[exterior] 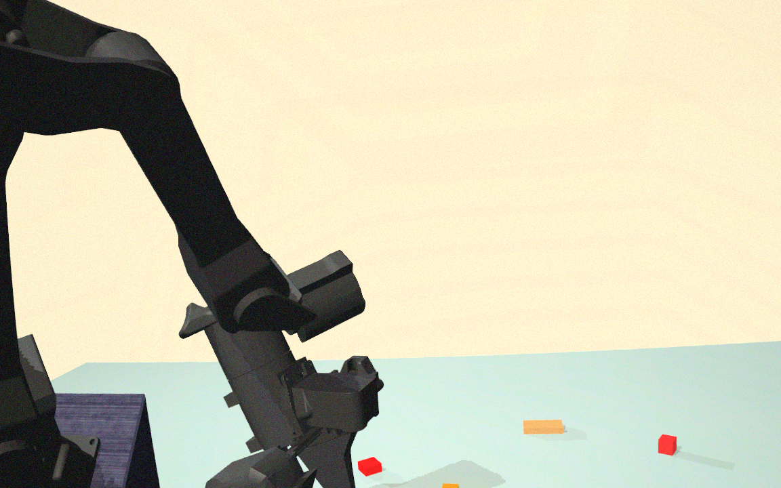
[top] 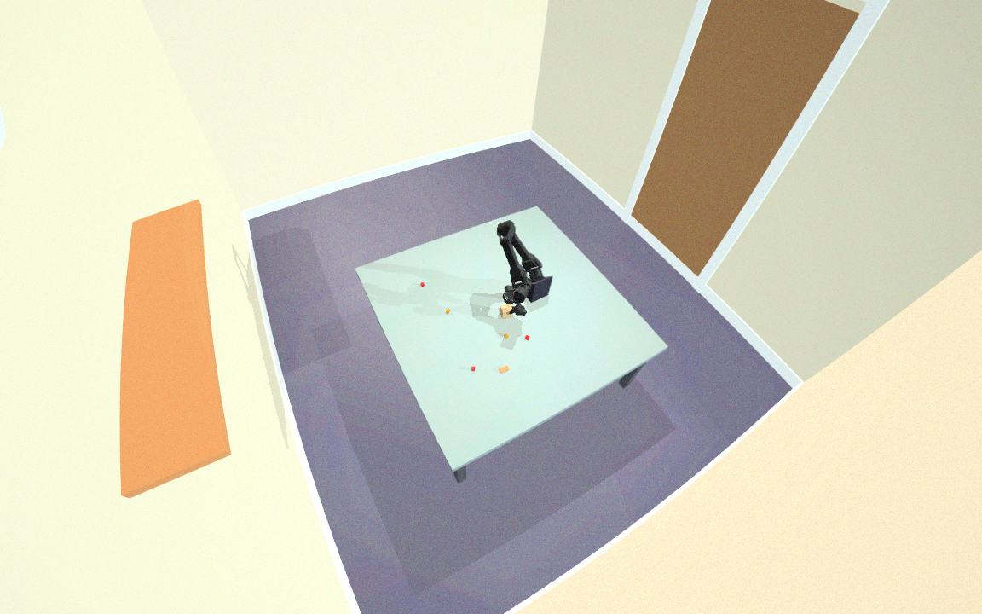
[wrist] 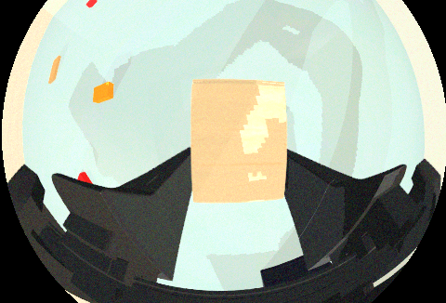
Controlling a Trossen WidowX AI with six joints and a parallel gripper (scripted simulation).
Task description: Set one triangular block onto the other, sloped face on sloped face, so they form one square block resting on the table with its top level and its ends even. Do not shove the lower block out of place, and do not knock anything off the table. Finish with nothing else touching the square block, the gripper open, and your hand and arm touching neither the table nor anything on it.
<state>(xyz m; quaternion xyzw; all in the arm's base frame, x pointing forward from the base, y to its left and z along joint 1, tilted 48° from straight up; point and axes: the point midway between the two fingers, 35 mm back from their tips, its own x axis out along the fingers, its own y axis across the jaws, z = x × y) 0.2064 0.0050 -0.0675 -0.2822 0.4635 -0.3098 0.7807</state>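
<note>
Right now the wooden triangular block is 10 mm behind my gripper tip and 10 mm above it.
</note>
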